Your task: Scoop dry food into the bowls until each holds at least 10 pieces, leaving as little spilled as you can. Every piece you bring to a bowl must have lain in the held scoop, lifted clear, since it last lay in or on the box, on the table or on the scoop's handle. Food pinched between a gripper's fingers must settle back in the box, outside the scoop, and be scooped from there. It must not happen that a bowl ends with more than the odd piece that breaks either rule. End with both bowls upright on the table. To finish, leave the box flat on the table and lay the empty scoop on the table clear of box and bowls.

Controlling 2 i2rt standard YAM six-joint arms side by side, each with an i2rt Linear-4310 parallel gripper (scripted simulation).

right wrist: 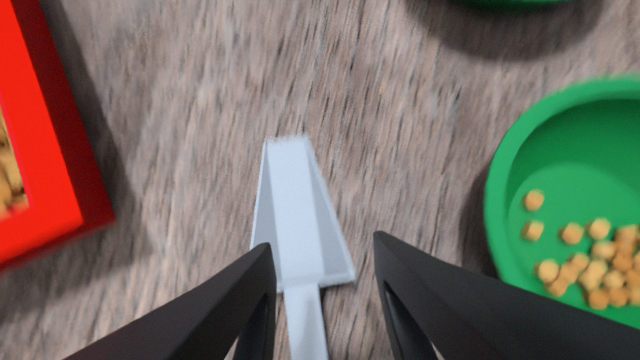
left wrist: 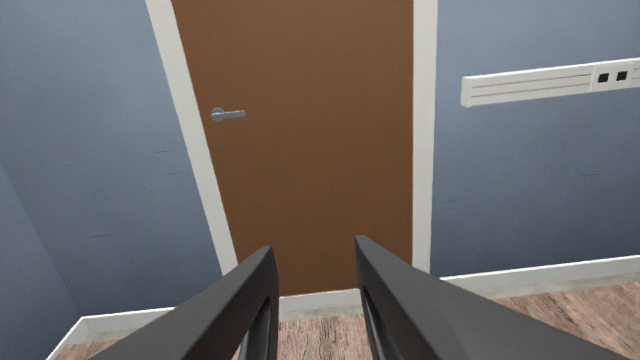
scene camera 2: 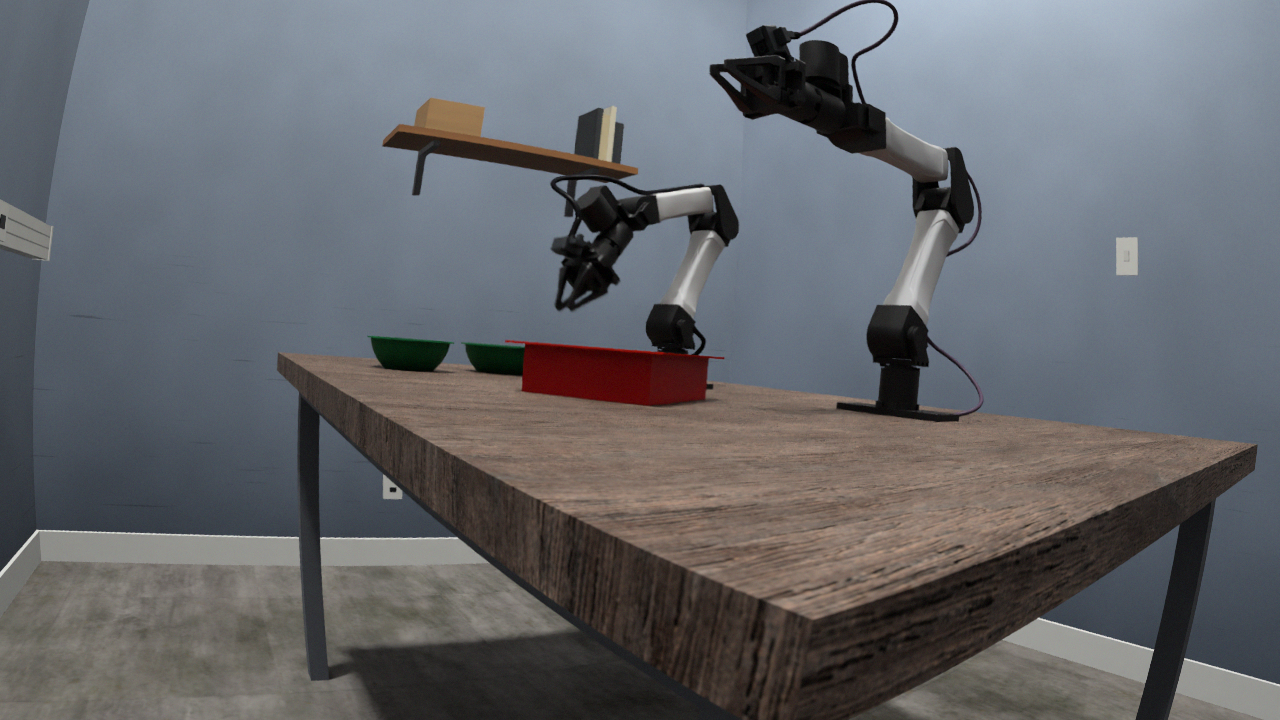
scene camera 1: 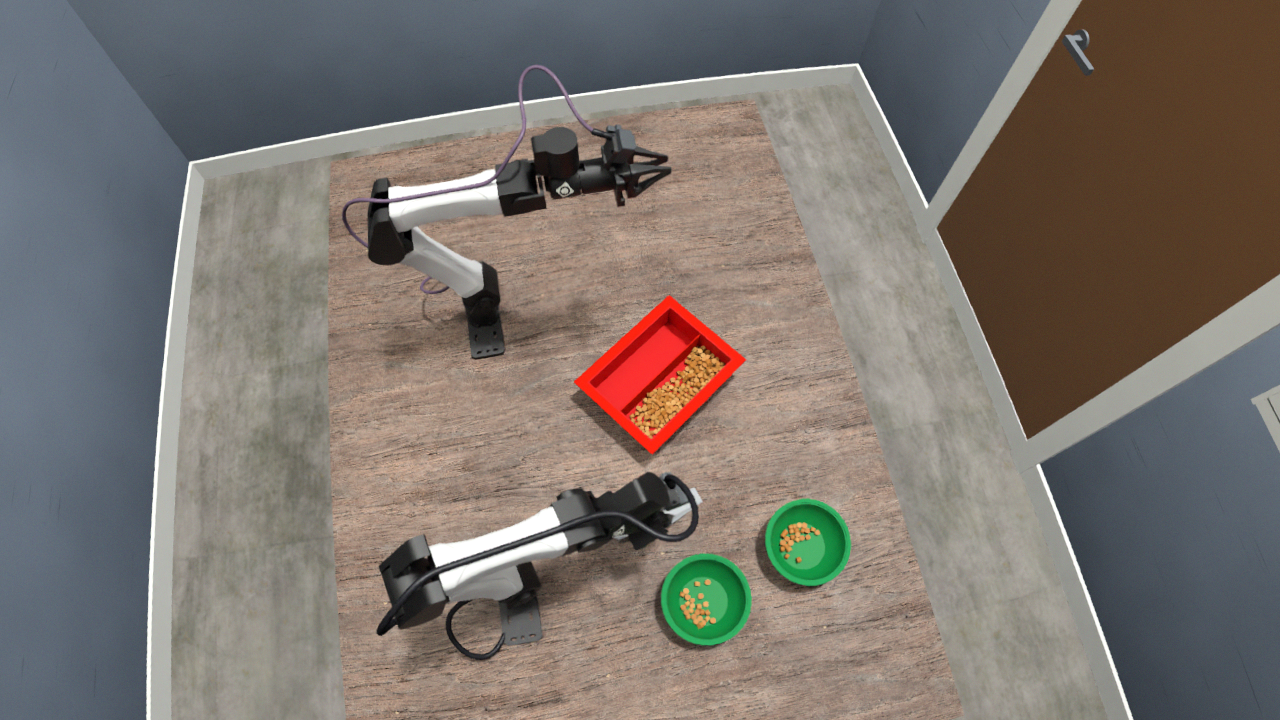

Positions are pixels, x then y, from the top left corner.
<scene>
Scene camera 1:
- my left gripper: 669, 164
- red box: 650, 354
</scene>
